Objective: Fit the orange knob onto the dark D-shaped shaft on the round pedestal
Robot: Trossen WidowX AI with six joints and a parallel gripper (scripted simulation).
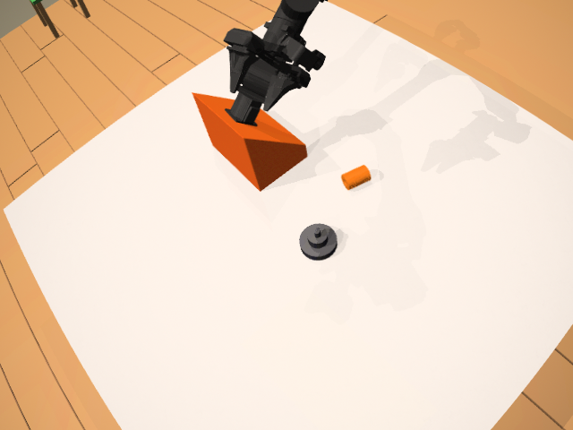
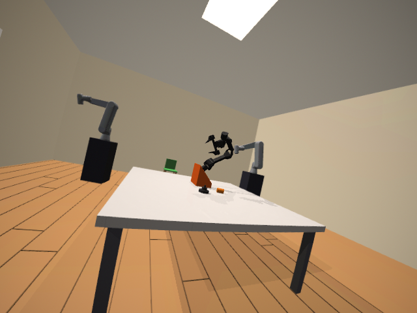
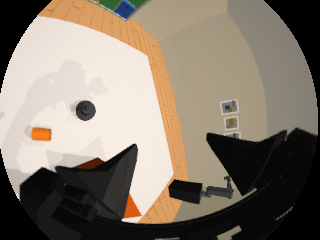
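Now: the orange knob 40 mm ahead of my gripper tip, 200 mm to the left of it and 350 mm below it. The rest, counted from my gripper tip: round pedestal (120 mm ahead, 30 mm to the left, 330 mm below).
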